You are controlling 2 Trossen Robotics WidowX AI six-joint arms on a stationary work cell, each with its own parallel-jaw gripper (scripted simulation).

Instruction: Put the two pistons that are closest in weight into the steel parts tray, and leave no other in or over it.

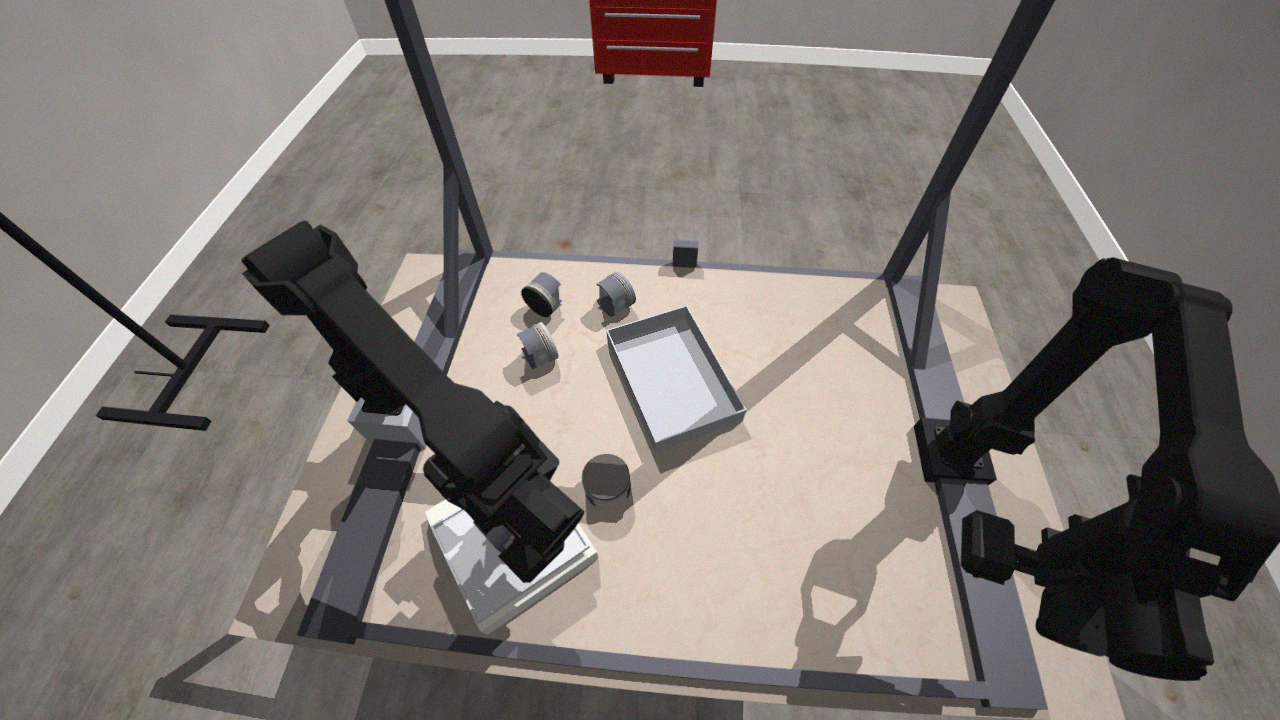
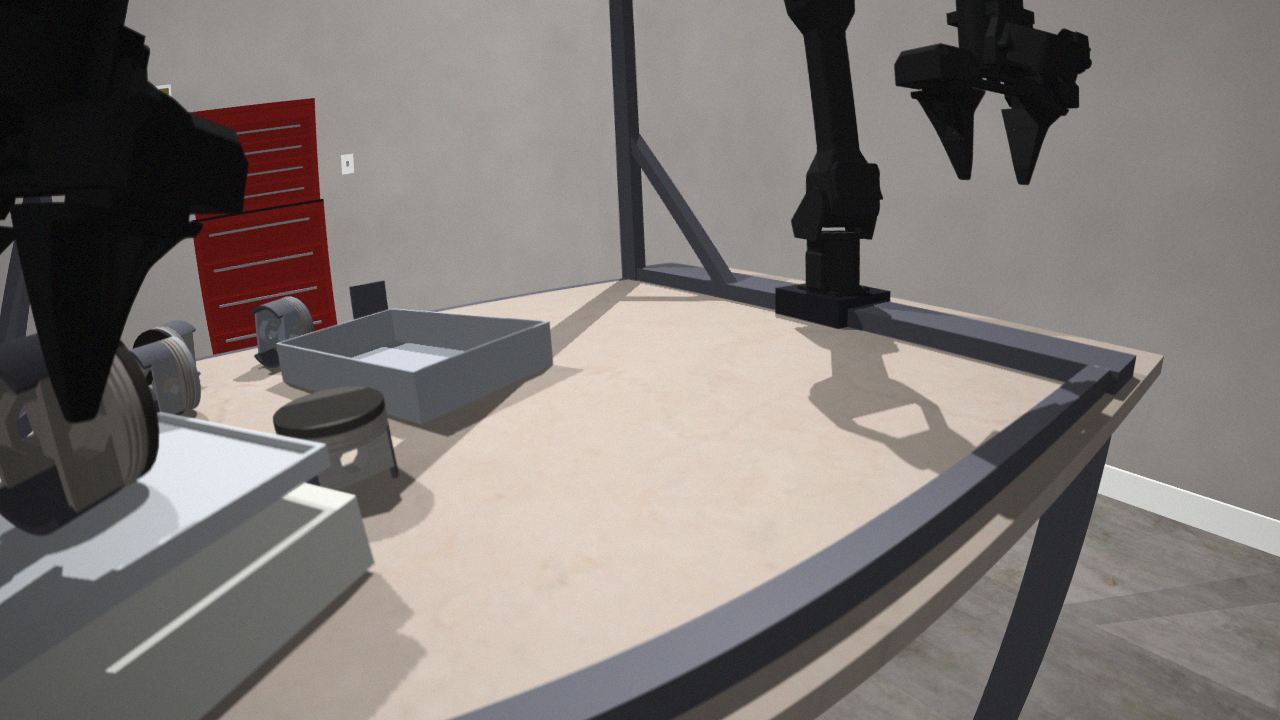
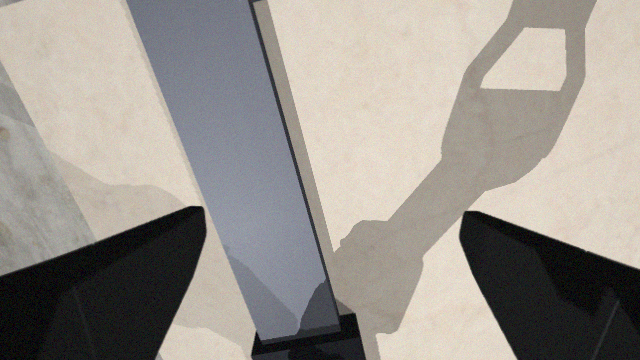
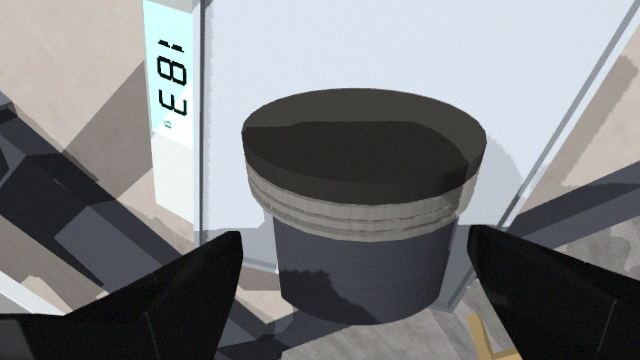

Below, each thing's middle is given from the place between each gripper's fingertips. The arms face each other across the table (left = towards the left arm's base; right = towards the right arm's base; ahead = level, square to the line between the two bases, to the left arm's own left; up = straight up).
Right now the scale pan (image 2: 209, 478) is 9 cm below my right hand. The rest, counted from my right hand: scale (image 2: 189, 638): 11 cm below, 1 cm to the right, 1 cm behind; steel parts tray (image 2: 507, 350): 32 cm behind, 21 cm to the left, 13 cm below.
I see my left gripper 35 cm past the steel parts tray, 40 cm to the left of it and 19 cm above it. Round my left hand: scale pan: 4 cm behind, 61 cm to the right, 15 cm below; scale: 5 cm behind, 62 cm to the right, 16 cm below.
